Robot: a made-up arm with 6 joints.
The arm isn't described. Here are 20 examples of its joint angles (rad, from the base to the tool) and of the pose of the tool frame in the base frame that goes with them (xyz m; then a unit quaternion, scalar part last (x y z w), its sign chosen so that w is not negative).
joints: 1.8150 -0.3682 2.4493 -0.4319 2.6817 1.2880
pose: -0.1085 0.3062 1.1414 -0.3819 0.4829 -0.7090 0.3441
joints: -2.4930 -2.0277 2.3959 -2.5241 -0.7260 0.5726
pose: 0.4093 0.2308 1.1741 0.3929 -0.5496 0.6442 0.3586
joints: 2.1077 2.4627 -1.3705 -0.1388 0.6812 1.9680
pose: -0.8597 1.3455 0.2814 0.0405 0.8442 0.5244 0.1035
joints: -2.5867 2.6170 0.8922 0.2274 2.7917 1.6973
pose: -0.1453 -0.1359 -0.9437 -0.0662 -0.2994 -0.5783 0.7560
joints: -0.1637 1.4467 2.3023 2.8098 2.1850 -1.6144
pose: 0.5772 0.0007 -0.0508 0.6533 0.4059 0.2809 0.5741
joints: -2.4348 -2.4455 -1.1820 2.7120 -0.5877 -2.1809
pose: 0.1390 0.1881 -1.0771 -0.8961 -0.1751 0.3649 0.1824
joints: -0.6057 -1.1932 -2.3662 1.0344 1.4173 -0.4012
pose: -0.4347 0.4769 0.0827 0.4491 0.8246 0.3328 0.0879
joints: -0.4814 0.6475 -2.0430 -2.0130 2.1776 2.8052
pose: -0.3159 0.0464 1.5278 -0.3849 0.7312 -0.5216 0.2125
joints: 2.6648 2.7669 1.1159 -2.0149 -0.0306 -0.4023
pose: 0.2778 -0.1920 -1.1059 0.4723 0.6452 -0.2487 0.5466
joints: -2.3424 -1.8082 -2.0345 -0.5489 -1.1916 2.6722
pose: 0.2472 0.0915 -0.2647 0.6724 -0.4600 -0.0381 0.5786
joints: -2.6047 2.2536 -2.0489 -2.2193 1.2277 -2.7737
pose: -0.8200 -0.3550 1.0336 -0.4771 -0.6078 -0.4113 0.4834
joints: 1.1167 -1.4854 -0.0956 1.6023 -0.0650 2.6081
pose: -0.9333 -1.8515 0.6479 0.6206 -0.1363 -0.5772 0.5130
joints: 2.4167 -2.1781 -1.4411 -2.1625 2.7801 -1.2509
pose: 0.2862 -0.2106 -0.6027 -0.4922 -0.1520 -0.8557 0.0497
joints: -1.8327 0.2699 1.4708 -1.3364 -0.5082 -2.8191
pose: -0.2191 -1.2619 1.4257 0.8268 -0.2437 -0.0111 0.5069
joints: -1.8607 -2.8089 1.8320 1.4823 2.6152 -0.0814
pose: 0.3611 0.9375 0.1622 -0.2215 0.6961 -0.5653 0.3830
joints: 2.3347 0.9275 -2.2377 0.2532 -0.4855 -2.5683
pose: 0.1617 -0.2006 1.3746 0.5214 0.3757 -0.2449 0.7260
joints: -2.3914 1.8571 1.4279 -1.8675 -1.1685 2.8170
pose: -0.4462 -0.6000 -0.5995 0.9656 -0.0466 0.2345 0.1021
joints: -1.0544 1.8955 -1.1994 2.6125 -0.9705 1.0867
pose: 0.7616 -1.4307 1.0759 0.5869 -0.5939 0.5479 0.0504
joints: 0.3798 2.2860 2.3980 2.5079 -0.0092 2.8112
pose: -0.3423 -0.1305 -0.0652 0.4660 -0.7208 -0.3404 0.3840
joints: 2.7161 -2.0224 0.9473 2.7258 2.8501 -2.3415
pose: 1.4671 -0.7105 0.4957 -0.5709 0.6483 0.4890 0.1210
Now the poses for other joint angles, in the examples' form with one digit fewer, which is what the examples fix.
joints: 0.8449 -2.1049 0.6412 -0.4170 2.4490 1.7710
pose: -1.128 -1.213 0.289 0.618 0.373 0.629 0.288
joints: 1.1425 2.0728 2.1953 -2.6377 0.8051 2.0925
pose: 0.018 -0.048 -0.374 -0.869 0.484 0.019 0.104
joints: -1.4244 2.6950 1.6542 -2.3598 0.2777 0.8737
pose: -0.116 0.576 -0.691 -0.014 0.894 0.395 0.208
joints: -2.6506 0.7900 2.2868 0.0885 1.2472 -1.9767
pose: -0.562 -0.323 0.301 0.384 0.656 0.157 0.630
